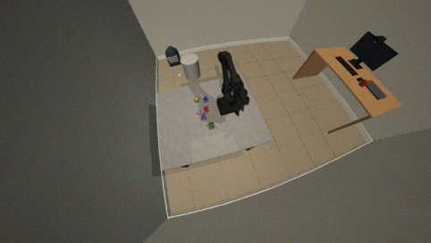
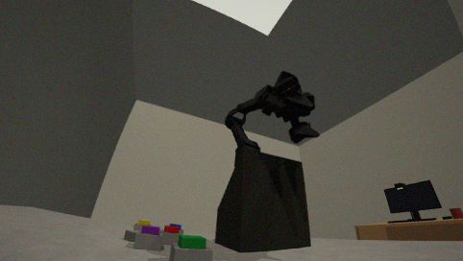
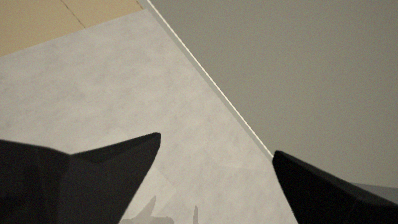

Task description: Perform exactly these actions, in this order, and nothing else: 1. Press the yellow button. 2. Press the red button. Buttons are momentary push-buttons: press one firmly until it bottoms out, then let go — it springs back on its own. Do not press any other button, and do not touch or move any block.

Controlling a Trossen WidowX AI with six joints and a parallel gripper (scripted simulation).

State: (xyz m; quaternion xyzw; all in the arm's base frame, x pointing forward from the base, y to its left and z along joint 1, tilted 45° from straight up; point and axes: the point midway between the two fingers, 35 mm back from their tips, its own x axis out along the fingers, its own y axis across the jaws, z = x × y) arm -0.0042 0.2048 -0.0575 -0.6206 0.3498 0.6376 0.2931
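The yellow button is 430 mm to the right of my gripper tip, 280 mm ahead of it and 240 mm below it. Round my gripper tip: purple button (270 mm ahead, 240 mm below, 200 mm to the right); then red button (280 mm to the right, 240 mm below, 220 mm ahead); then green button (240 mm below, 230 mm ahead, 80 mm to the right).
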